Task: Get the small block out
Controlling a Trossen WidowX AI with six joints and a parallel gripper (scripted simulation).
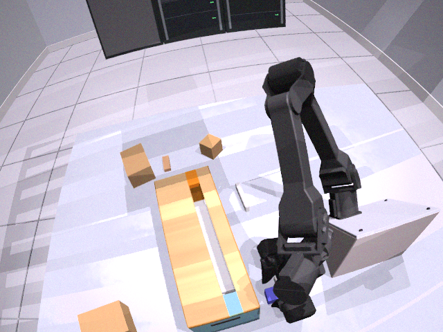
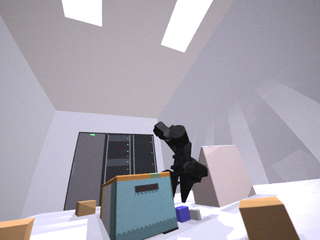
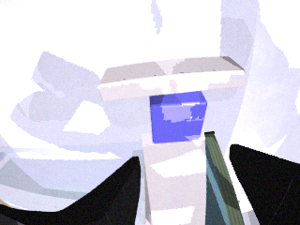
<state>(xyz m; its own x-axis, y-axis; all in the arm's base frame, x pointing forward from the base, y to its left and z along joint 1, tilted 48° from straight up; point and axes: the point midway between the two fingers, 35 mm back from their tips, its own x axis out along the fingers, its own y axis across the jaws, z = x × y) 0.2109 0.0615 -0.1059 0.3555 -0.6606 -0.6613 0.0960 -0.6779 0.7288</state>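
Now: gripper tip 30 mm above the blue block and 10 mm past it.
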